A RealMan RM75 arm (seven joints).
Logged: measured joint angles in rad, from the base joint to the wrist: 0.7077, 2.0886, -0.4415, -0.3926, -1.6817, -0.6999, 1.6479; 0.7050, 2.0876, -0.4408, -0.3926, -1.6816, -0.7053, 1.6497; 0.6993, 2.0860, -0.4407, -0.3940, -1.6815, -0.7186, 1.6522; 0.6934, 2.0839, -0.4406, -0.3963, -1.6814, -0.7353, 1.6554; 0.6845, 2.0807, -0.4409, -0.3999, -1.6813, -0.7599, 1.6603; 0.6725, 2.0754, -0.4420, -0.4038, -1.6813, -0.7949, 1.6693; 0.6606, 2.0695, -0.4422, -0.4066, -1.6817, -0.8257, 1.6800; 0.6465, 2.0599, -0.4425, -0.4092, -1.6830, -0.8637, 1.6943; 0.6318, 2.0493, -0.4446, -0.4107, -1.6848, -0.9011, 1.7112; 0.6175, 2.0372, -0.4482, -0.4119, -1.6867, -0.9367, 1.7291; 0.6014, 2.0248, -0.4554, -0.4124, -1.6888, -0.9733, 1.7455; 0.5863, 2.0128, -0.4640, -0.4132, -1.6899, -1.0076, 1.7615; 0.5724, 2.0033, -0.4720, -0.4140, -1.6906, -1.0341, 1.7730; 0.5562, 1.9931, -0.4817, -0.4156, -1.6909, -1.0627, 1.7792; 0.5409, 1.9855, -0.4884, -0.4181, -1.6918, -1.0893, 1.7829; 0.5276, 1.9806, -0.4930, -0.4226, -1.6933, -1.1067, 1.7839; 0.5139, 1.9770, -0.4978, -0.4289, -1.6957, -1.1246, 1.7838; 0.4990, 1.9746, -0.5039, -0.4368, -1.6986, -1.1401, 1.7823; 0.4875, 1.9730, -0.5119, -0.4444, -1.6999, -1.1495, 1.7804; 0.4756, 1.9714, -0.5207, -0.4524, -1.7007, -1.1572, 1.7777; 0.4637, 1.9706, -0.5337, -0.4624, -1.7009, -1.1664, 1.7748; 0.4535, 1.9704, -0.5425, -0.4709, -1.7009, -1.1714, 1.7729; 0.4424, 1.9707, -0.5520, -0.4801, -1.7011, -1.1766, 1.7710; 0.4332, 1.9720, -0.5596, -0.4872, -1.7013, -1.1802, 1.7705
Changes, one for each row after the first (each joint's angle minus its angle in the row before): -0.0027, -0.0010, 0.0007, 0.0000, 0.0001, -0.0054, 0.0018; -0.0057, -0.0016, 0.0001, -0.0014, 0.0001, -0.0133, 0.0025; -0.0059, -0.0021, 0.0001, -0.0023, 0.0001, -0.0167, 0.0032; -0.0089, -0.0032, -0.0003, -0.0036, 0.0001, -0.0246, 0.0049; -0.0120, -0.0053, -0.0011, -0.0039, 0.0000, -0.0350, 0.0090; -0.0119, -0.0059, -0.0002, -0.0028, -0.0004, -0.0308, 0.0107; -0.0141, -0.0096, -0.0003, -0.0026, -0.0013, -0.0380, 0.0143; -0.0147, -0.0106, -0.0021, -0.0015, -0.0018, -0.0374, 0.0169; -0.0143, -0.0121, -0.0036, -0.0012, -0.0019, -0.0356, 0.0179; -0.0161, -0.0124, -0.0072, -0.0005, -0.0021, -0.0366, 0.0164; -0.0151, -0.0120, -0.0086, -0.0008, -0.0011, -0.0343, 0.0160; -0.0139, -0.0095, -0.0080, -0.0008, -0.0007, -0.0265, 0.0115; -0.0162, -0.0102, -0.0097, -0.0016, -0.0003, -0.0286, 0.0062; -0.0153, -0.0076, -0.0067, -0.0025, -0.0009, -0.0266, 0.0037; -0.0133, -0.0049, -0.0046, -0.0045, -0.0015, -0.0174, 0.0010; -0.0137, -0.0036, -0.0048, -0.0063, -0.0024, -0.0179, -0.0001; -0.0149, -0.0024, -0.0061, -0.0079, -0.0029, -0.0155, -0.0015; -0.0115, -0.0016, -0.0080, -0.0076, -0.0013, -0.0094, -0.0019; -0.0119, -0.0016, -0.0088, -0.0080, -0.0008, -0.0077, -0.0027; -0.0119, -0.0008, -0.0130, -0.0100, -0.0002, -0.0092, -0.0029; -0.0102, -0.0002, -0.0088, -0.0085, 0.0000, -0.0050, -0.0019; -0.0111, 0.0003, -0.0095, -0.0092, -0.0002, -0.0052, -0.0019; -0.0092, 0.0013, -0.0076, -0.0071, -0.0002, -0.0036, -0.0005
